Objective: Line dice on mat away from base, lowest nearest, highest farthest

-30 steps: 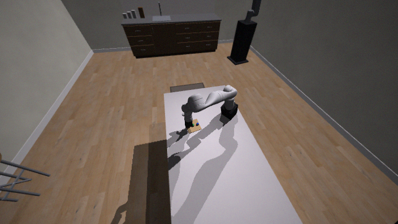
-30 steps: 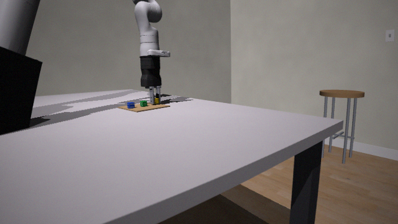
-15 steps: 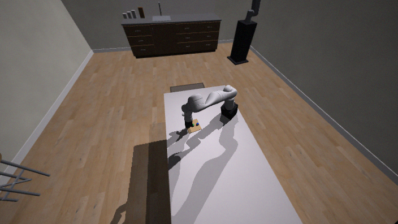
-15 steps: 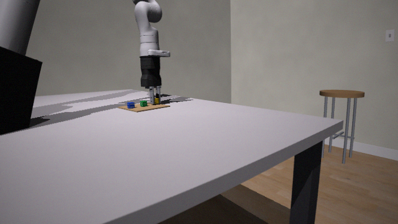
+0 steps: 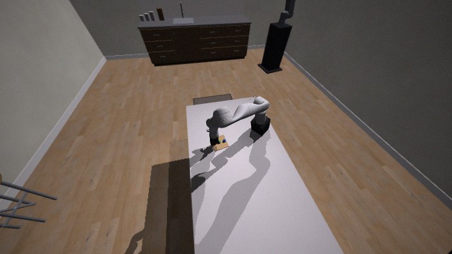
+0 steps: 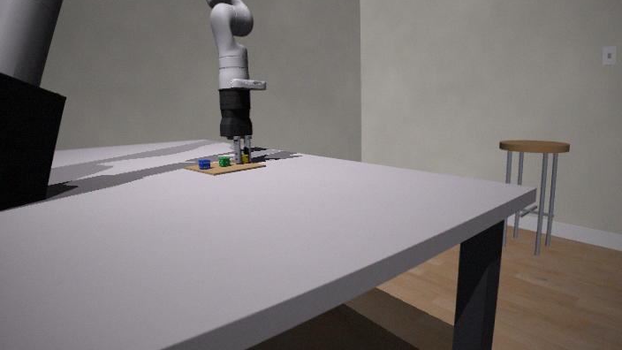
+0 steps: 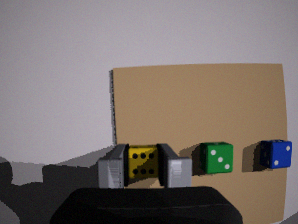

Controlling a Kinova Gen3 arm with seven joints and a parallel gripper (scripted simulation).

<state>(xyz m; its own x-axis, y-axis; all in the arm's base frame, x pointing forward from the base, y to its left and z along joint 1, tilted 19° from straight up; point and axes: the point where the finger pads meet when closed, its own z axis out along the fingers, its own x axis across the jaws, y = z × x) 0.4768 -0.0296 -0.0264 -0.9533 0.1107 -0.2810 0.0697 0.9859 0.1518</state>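
Now: the yellow die 1 cm below my hand. The rest, counted from my hand: tan mat: 5 cm behind, 2 cm below; then green die: 5 cm behind, 1 cm below; then blue die: 10 cm behind, 1 cm to the left, 1 cm below.
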